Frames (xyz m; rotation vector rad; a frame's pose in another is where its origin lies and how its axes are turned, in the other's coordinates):
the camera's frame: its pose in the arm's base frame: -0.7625 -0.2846 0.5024 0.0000 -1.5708 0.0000
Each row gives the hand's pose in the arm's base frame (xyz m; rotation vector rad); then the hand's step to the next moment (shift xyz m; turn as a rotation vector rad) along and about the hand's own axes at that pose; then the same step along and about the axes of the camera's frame.
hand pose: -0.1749 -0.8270 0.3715 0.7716 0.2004 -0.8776
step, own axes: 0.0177 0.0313 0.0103 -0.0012 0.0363 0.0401
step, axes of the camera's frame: 0.0157 -0.0056 -0.0335 0.0484 -0.0123 -0.0208
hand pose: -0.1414 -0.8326 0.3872 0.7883 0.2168 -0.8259
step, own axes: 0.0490 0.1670 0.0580 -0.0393 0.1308 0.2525
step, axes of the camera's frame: 0.1087 0.0009 -0.1478 0.2663 -0.1000 -0.0386
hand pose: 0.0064 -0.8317 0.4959 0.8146 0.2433 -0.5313
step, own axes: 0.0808 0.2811 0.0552 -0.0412 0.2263 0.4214
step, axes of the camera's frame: 0.1801 0.0891 -0.2196 0.4396 -0.1710 -0.0893
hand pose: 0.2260 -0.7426 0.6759 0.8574 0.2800 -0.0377
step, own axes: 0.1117 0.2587 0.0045 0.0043 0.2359 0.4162
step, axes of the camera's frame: 0.1655 0.1752 -0.1460 0.4317 -0.1573 -0.1334
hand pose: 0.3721 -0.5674 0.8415 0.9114 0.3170 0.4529
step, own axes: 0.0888 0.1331 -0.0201 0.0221 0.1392 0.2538
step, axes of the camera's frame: 0.0902 0.1289 -0.0354 0.2581 -0.0886 -0.0992
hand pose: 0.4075 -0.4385 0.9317 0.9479 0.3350 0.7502
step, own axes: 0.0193 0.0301 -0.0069 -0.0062 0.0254 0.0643
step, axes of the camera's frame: 0.0222 0.0287 0.0032 0.0565 -0.0343 -0.0211
